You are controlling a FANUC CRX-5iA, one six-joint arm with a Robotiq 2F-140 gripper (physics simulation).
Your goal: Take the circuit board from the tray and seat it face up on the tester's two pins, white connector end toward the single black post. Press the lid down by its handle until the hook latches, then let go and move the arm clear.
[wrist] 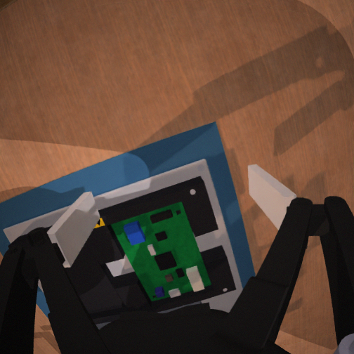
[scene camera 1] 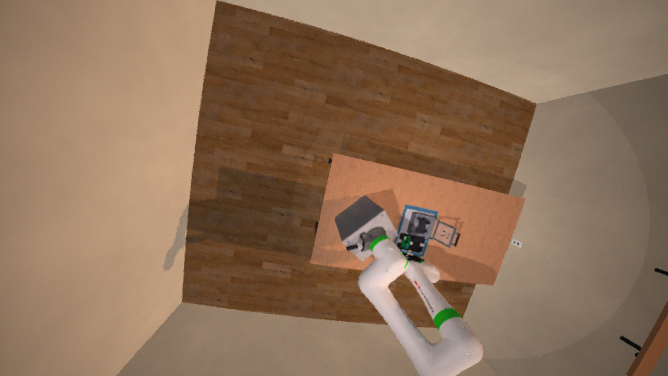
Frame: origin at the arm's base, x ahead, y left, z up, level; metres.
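Seen in the pictures: gripper, fingertip midpoint: (scene camera 1: 400, 249); arm's base, origin of the base link: (scene camera 1: 373, 236).
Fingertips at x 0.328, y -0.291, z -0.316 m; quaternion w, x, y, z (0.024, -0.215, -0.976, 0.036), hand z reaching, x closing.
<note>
Pixels of each thing's top centre, then the offset from my fingertips to it. "*": a spot on its surface instead. Level surfaces: height alone.
- green circuit board, middle of its top: (scene camera 1: 406, 242) 0.047 m ahead, 0.056 m left, 0.002 m down
- black tray, surface spot: (scene camera 1: 418, 244) * 0.158 m ahead, 0.024 m left, 0.011 m down
- grey tester, surface spot: (scene camera 1: 414, 223) * 0.089 m ahead, 0.229 m left, 0.034 m up
- black handle, middle of its top: (scene camera 1: 458, 240) 0.293 m ahead, 0.163 m left, 0.246 m up
- wooden table, its level: 0.029 m down
The green circuit board (scene camera 1: 406, 242) (wrist: 182, 240) lies face up in the black tray (scene camera 1: 418, 244) (wrist: 201, 220). In the wrist view its blue part is at the upper left and a white connector at the lower right. The grey tester (scene camera 1: 414, 223) is beside the tray; its pins and black post are too small to tell. Its lid (scene camera 1: 443, 233) stands open to the right, with a black handle (scene camera 1: 457, 240) at the outer end. My gripper (wrist: 170, 192) is open and empty above the tray. Its light finger pads are on either side of the board, apart from it.
A blue base plate (scene camera 1: 421, 208) (wrist: 192, 142) carries the tray and tester on the wooden table (scene camera 1: 480, 210) (wrist: 100, 75). A grey box with a dark top (scene camera 1: 360, 217) stands to the left, close to the arm. The white arm (scene camera 1: 395, 310) reaches over the table's front edge.
</note>
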